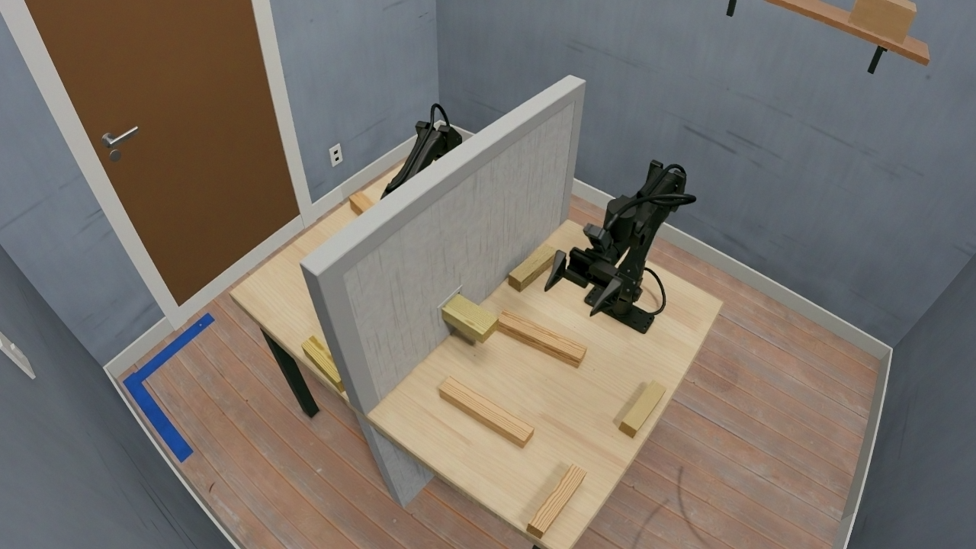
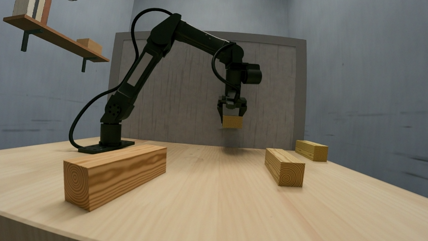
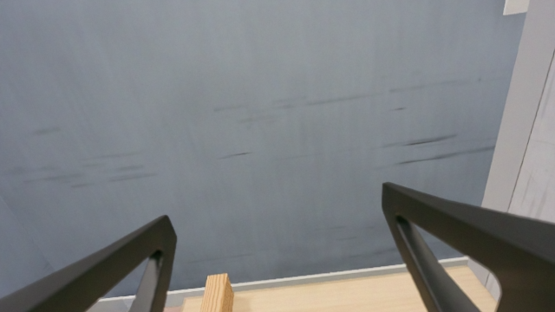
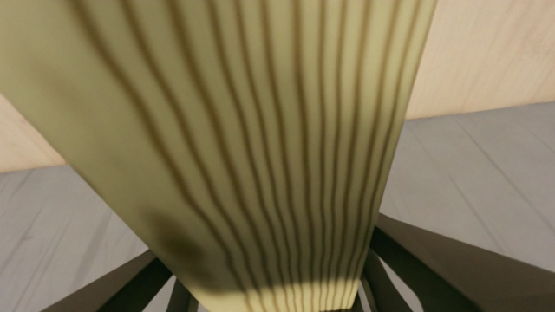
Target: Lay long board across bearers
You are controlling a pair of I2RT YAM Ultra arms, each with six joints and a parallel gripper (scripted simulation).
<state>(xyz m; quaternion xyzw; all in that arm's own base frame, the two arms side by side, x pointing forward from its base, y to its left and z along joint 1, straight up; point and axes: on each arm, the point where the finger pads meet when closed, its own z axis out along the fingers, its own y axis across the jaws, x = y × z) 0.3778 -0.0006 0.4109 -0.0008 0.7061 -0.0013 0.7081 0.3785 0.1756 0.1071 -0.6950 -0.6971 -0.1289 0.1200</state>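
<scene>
My right hand is 50 mm to the right of the long pale board. Also, from my right hand: wooden bearer 330 mm to the left, 120 mm ahead, 90 mm below; thick block 420 mm to the right, 150 mm behind, 80 mm below.
</scene>
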